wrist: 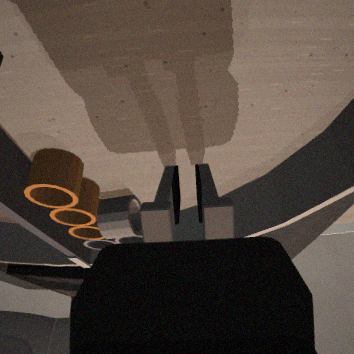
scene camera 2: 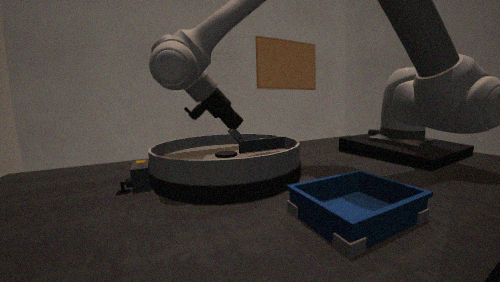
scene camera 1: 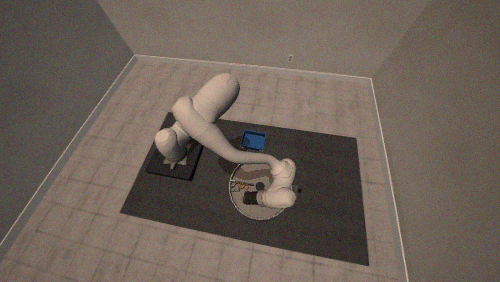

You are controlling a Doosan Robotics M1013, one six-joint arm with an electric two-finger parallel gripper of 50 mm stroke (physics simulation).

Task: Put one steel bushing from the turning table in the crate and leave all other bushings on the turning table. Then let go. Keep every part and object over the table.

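Where they show: gripper, fingertip midpoint: (wrist: pixel 187 181) (scene camera 1: pixel 243 198); arm's base, origin of the base link: (scene camera 2: pixel 400 141) (scene camera 1: pixel 178 154).
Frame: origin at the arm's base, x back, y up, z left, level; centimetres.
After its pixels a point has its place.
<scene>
My gripper (scene camera 1: pixel 244 198) @[z -30.2, x -53.1, y 2.2 cm] (scene camera 2: pixel 239 139) @[z -30.2, x -53.1, y 2.2 cm] (wrist: pixel 187 181) @[z -30.2, x -53.1, y 2.2 cm] is slightly open and empty, tilted over the turning table (scene camera 1: pixel 265 213) @[z -38.3, x -68.2, y 0.5 cm] (scene camera 2: pixel 220 174) @[z -2.7, x -74.1, y 1.4 cm] (wrist: pixel 280 75) @[z -35.6, x -58.6, y 0.4 cm], inside its rim. In the wrist view a steel bushing (wrist: pixel 117 217) @[z -24.6, x -50.2, y 2.7 cm] lies on its side left of the fingers, apart from them. Beside it the upper rims of steel bushings (wrist: pixel 98 244) @[z -20.2, x -44.2, y 2.6 cm] show partly, cut off by the gripper body. Several copper-coloured bushings (scene camera 1: pixel 241 185) @[z -21.2, x -51.1, y 0.5 cm] (wrist: pixel 56 172) @[z -23.1, x -56.0, y 2.1 cm] stand upright in a row further left. The blue crate (scene camera 1: pixel 255 132) @[z 22.5, x -58.9, y -0.7 cm] (scene camera 2: pixel 320 216) @[z 15.6, x -66.6, y -1.9 cm] stands beside the turning table; no bushing shows in it.
A dark divider wall (scene camera 2: pixel 262 145) @[z -19.4, x -52.3, y 2.3 cm] (wrist: pixel 15 175) @[z -20.7, x -56.5, y 2.3 cm] stands on the turning table by the bushings. A black hub (scene camera 1: pixel 260 185) @[z -20.6, x -64.3, y 1.2 cm] (scene camera 2: pixel 226 154) @[z -19.1, x -65.0, y 1.2 cm] sits at its middle. A grey box (scene camera 2: pixel 141 172) @[z -19.1, x -87.4, y 0.0 cm] with a yellow top patch stands outside the rim. The robot's base plate (scene camera 2: pixel 400 150) @[z 5.8, x -14.7, y -0.6 cm] is beyond the crate.
</scene>
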